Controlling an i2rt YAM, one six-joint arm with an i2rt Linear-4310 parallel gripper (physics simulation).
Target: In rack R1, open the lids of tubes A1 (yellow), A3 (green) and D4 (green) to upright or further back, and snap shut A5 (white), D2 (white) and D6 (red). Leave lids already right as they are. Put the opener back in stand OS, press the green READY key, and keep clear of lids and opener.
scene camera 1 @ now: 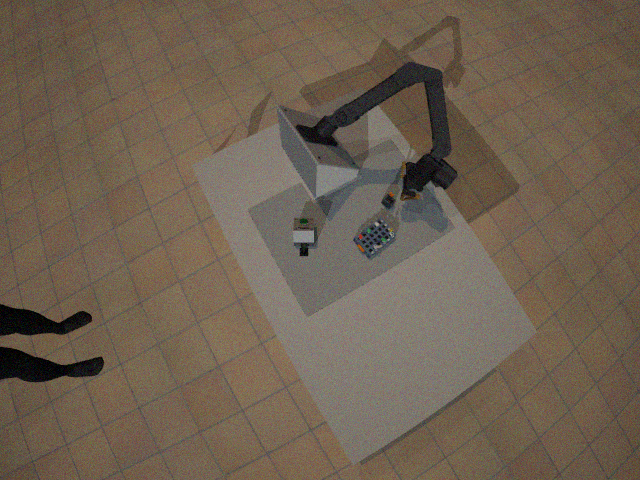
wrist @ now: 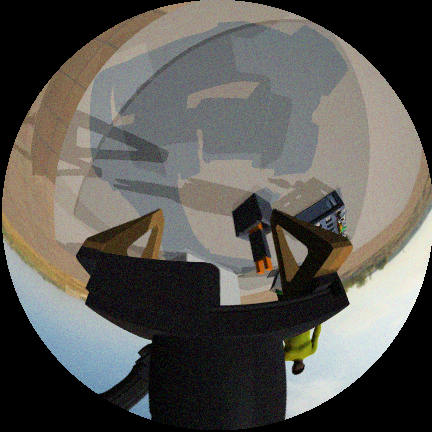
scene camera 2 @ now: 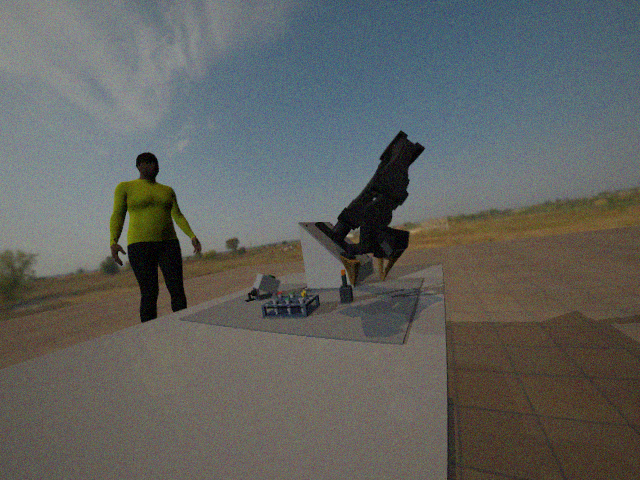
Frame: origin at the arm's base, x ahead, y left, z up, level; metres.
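Seen in the pictures: gripper, fingertip midpoint: (scene camera 1: 401, 188) (wrist: 216, 214) (scene camera 2: 367, 281); arm's base at its link origin: (scene camera 1: 317, 137) (scene camera 2: 334, 238).
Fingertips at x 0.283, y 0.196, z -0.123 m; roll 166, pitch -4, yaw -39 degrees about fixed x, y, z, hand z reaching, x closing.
Note:
Offsets run from my fingertips to a thing's middle. "spot": to the spot under its first point. Level surfaces: height alone.
The opener @[0.007 m ahead, 0.064 m right, 0.002 m down] (scene camera 1: 391, 195) (scene camera 2: 343, 276) (wrist: 260, 250), dark with an orange tip, stands upright in its dark block stand (scene camera 1: 387, 202) (scene camera 2: 346, 295) (wrist: 252, 215). My gripper (scene camera 1: 403, 183) (scene camera 2: 369, 282) (wrist: 216, 214) is open and empty, above and beside the opener, which is not between the fingers. The blue-grey rack @[0.097 m ahead, 0.191 m right, 0.018 m down] (scene camera 1: 356, 240) (scene camera 2: 284, 314) (wrist: 325, 202) holds tubes with red, green, white and yellow lids; their angles are too small to tell. A green key (scene camera 1: 303, 221) shows on the small box @[spot: 0.028 m back, 0.409 m right, 0.015 m up] (scene camera 1: 303, 236) (scene camera 2: 267, 283); in the wrist view my finger partly hides this box.
The arm's pale wedge-shaped mount (scene camera 1: 336, 178) (scene camera 2: 320, 263) stands behind the opener stand. A grey mat @[0.047 m down] (scene camera 1: 315, 289) (scene camera 2: 382, 334) lies under the rack, stand and box on the white table @[0.050 m down] (scene camera 1: 387, 361) (scene camera 2: 222, 392). A person (scene camera 2: 149, 211) (wrist: 300, 345) stands beyond the table.

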